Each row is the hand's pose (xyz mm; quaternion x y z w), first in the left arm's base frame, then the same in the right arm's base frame.
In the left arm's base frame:
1: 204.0 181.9 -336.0 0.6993 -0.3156 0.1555 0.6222
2: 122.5 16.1 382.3 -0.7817 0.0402 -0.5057 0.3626
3: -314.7 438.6 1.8 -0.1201 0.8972 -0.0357 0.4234
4: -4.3 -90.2 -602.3 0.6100 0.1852 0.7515 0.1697
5: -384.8 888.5 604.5 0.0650 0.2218 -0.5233 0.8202
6: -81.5 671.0 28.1 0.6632 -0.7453 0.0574 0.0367
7: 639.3 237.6 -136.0 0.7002 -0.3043 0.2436 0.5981
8: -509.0 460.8 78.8 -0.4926 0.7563 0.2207 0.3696
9: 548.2 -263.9 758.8 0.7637 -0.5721 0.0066 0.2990
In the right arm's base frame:
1: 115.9 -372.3 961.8 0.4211 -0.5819 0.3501 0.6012
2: -427.4 -200.2 1436.5 -0.5896 -0.0643 -0.7949 0.1278
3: -346.8 77.1 780.0 -0.0376 0.6762 -0.2981 0.6727
4: 16.0 -698.7 693.7 0.2862 0.1510 0.8375 0.4403
5: -570.0 746.9 1048.6 0.1299 -0.1904 -0.6140 0.7549
6: -104.8 261.5 908.6 -0.4630 0.7777 -0.4128 0.1019
7: 329.2 -300.4 1388.3 0.3969 -0.5476 0.4319 0.5967
8: -520.5 158.3 693.9 -0.4770 0.6689 -0.1634 0.5463
9: -457.2 -350.6 2051.2 0.5511 -0.7370 0.3319 0.2071

